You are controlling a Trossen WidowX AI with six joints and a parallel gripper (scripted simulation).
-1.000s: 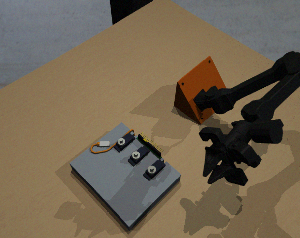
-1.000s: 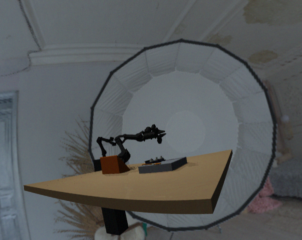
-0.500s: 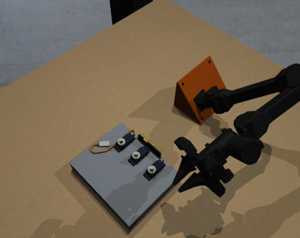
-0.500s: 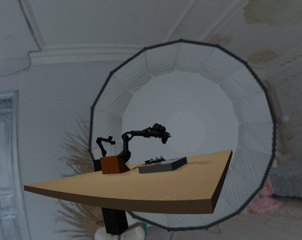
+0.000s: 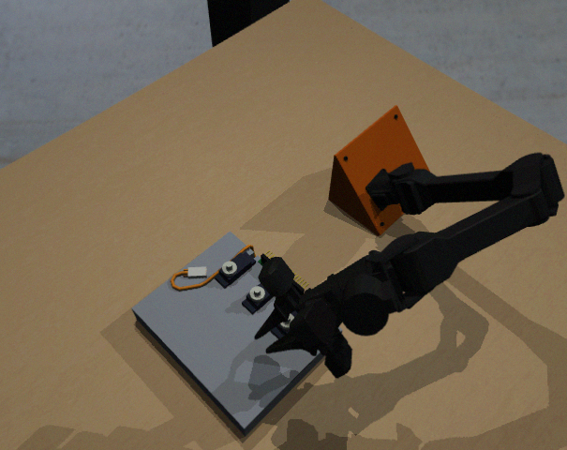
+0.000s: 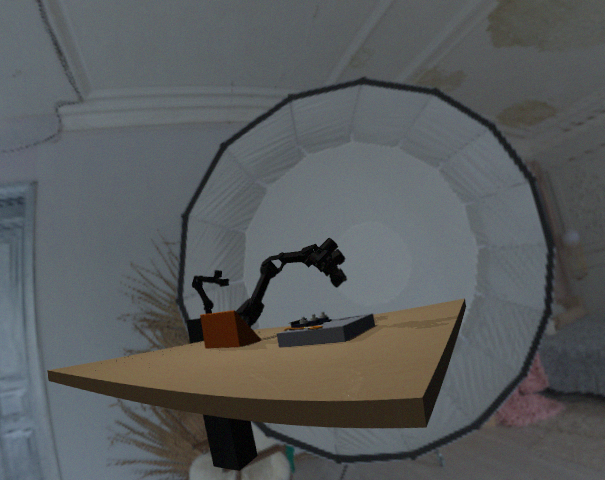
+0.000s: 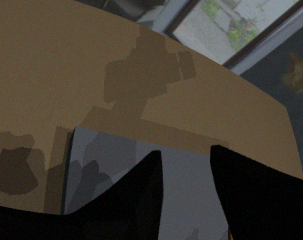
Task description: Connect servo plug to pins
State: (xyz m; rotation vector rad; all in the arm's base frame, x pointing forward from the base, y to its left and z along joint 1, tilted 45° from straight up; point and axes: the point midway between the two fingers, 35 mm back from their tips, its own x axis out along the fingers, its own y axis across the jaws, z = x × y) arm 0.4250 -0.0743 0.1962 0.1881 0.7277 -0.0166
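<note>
Right now the grey printed holder is 18 cm below my gripper tip, 11 cm to the right of it and 1 cm behind it.
</note>
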